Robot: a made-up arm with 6 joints.
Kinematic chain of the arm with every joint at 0, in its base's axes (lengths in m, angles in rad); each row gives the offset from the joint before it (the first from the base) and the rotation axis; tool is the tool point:
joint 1: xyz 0 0 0.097 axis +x
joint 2: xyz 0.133 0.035 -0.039 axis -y
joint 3: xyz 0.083 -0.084 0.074 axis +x
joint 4: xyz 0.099 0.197 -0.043 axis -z
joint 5: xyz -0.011 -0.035 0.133 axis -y
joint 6: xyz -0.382 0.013 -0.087 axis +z
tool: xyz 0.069 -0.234 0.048
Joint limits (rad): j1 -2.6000..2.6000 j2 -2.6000..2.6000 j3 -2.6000..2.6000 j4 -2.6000..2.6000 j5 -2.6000..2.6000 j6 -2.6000..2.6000
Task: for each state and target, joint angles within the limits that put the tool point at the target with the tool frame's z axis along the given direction. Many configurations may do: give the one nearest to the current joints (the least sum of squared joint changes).
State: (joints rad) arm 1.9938 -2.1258 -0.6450 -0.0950 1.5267 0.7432
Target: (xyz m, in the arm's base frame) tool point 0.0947 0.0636 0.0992 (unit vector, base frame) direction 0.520 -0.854 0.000
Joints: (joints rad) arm 2.2995 -1.7626 -0.5505 0.3702 0.8904 0.5619
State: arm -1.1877 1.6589 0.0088 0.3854 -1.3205 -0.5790
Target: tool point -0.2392 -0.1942 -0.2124 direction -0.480 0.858 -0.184
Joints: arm -1.7214 1.3967 -0.7647 0.4680 -1.0617 -0.5679
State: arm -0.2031 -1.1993 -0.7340 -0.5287 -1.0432 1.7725
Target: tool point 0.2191 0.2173 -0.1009 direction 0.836 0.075 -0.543
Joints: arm -0.7067 -0.9368 -0.5875 -0.1101 -0.9169 1.7967
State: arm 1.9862 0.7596 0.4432 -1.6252 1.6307 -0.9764
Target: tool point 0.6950 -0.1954 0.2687 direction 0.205 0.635 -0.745
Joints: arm 2.5760 1.0918 -0.4436 -1.9732 2.0326 -1.0557
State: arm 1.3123 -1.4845 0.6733 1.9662 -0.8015 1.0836
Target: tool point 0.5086 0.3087 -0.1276 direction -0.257 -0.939 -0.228
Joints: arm 1.2150 -1.9730 1.0971 2.2836 -1.3382 0.9232
